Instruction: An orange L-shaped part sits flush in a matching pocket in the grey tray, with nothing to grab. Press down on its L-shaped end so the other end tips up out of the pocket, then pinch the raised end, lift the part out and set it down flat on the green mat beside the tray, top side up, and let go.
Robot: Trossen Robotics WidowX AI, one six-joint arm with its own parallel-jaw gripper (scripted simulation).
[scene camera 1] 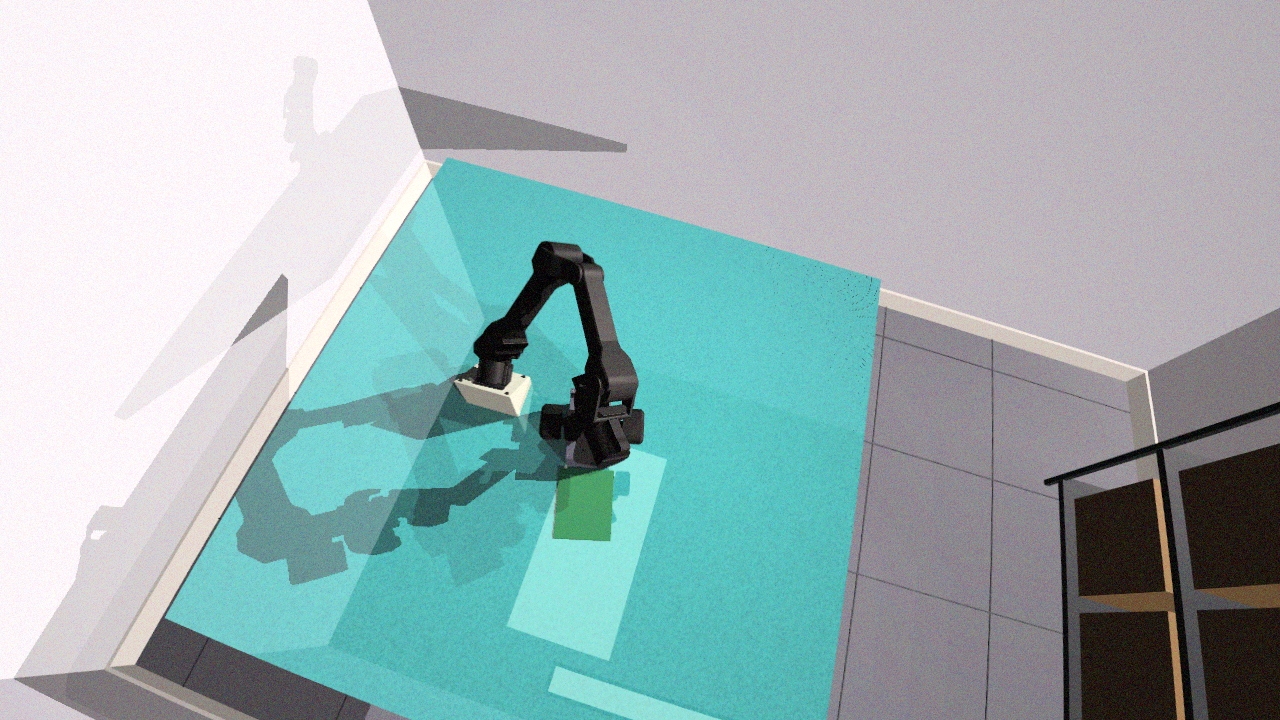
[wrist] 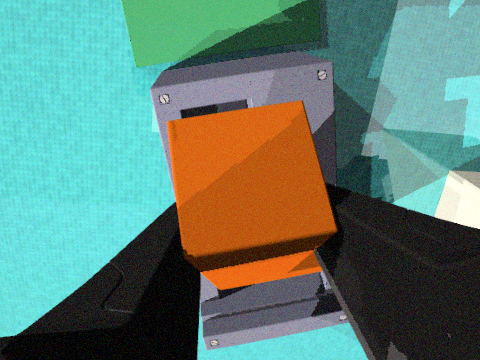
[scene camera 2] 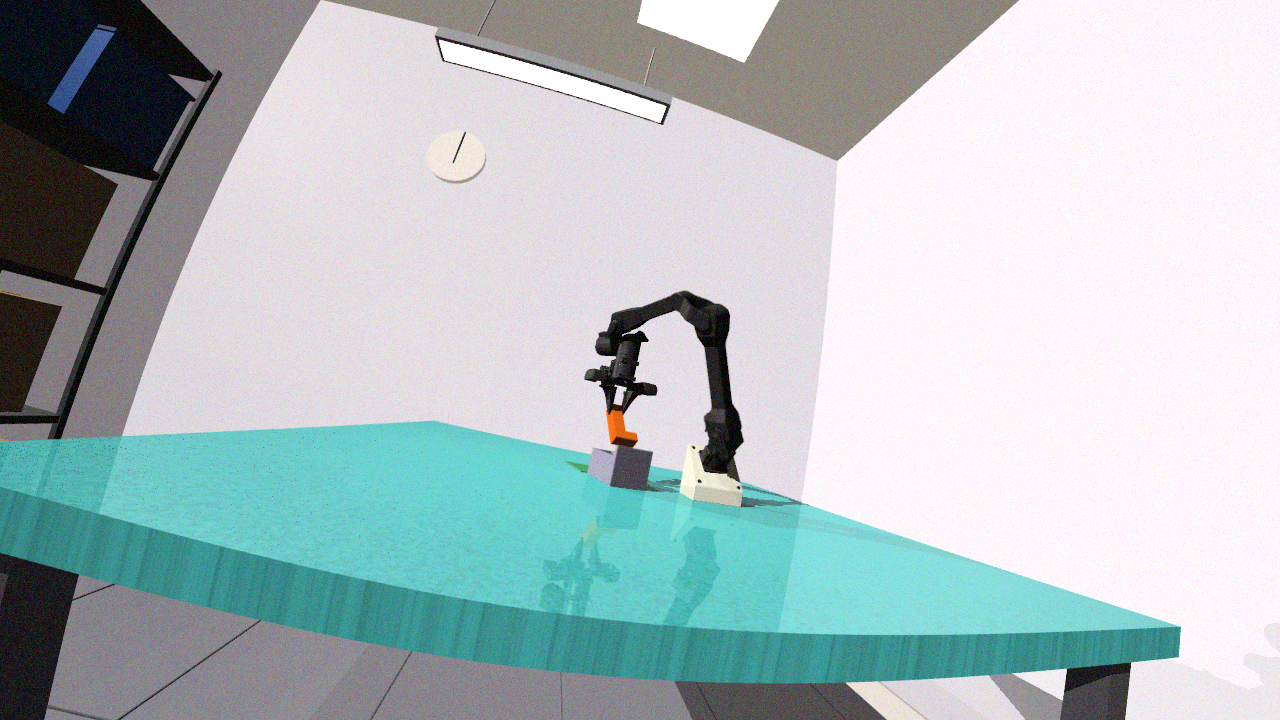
Labels:
my gripper: holds an orange L-shaped part [scene camera 2: 618,436]

